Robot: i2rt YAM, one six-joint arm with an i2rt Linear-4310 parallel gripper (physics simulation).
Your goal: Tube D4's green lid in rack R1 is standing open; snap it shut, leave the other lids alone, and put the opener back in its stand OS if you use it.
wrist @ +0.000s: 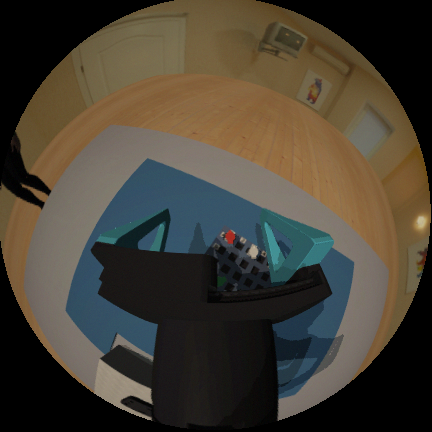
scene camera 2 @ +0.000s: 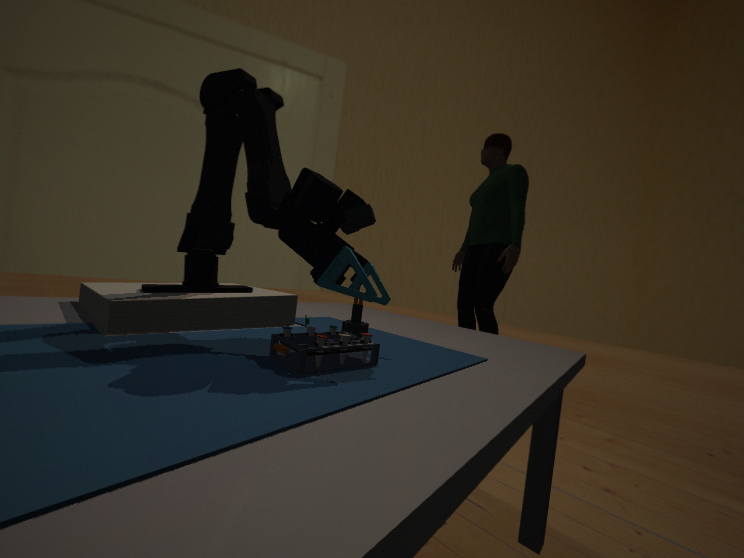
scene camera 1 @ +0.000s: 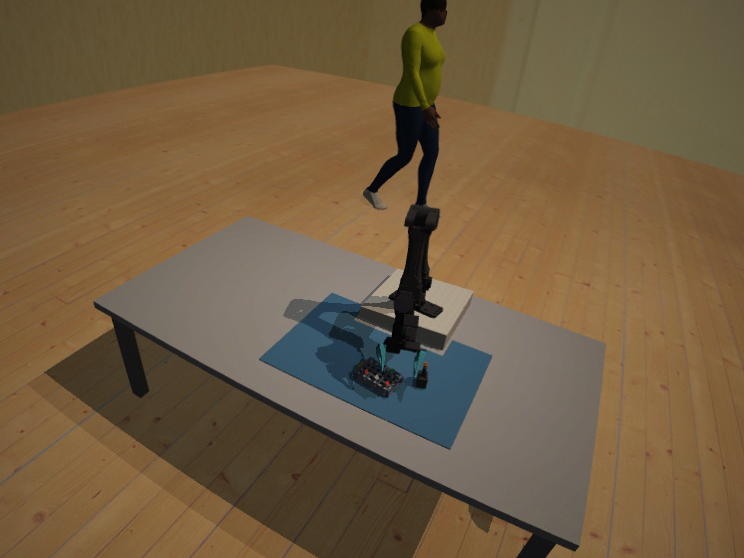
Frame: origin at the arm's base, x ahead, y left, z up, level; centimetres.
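Seen in the pictures: gripper, fingertip midpoint: (wrist: 214, 212) (scene camera 2: 382, 300) (scene camera 1: 398, 375); arm's base at its link origin: (scene camera 2: 200, 290).
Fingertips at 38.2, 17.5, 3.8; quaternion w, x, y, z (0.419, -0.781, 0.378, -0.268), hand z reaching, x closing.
Note:
Offsets run from my fingertips to a thing's middle, as dx, dy, dz. "*": to the spot under its first point. Level surfaces: height alone.
Rack R1 @(-2.1, -8.0, -6.2) (scene camera 1: 376, 377) (scene camera 2: 303, 360) (wrist: 240, 265) is a small dark rack on the blue mat, holding tubes with red, white and green lids. A green lid @(* -5.1, -9.5, -4.0) (scene camera 2: 307, 320) (wrist: 221, 281) stands up at the rack's arm side; its label is too small to read. The opener @(-10.2, +3.3, -4.6) (scene camera 1: 425, 365) (scene camera 2: 357, 312), dark with an orange top, stands upright in its dark stand OS @(-10.2, +3.3, -7.1) (scene camera 1: 421, 380) (scene camera 2: 355, 327) beside the rack. My gripper (scene camera 1: 399, 372) (scene camera 2: 382, 299) (wrist: 214, 212) is open and empty, its teal fingers spread above the rack and near the opener. The opener is hidden in the wrist view.
The blue mat @(dz -9.1) (scene camera 1: 306, 336) (scene camera 2: 198, 420) (wrist: 115, 280) lies on the grey table @(dz -9.4) (scene camera 1: 222, 270) (scene camera 2: 420, 414). The arm's pale base block (scene camera 1: 453, 300) (scene camera 2: 198, 315) (wrist: 120, 380) is behind the rack. An orange part @(* -1.4, -14.8, -6.9) (scene camera 2: 280, 348) shows at the rack's end. People stand beyond the table.

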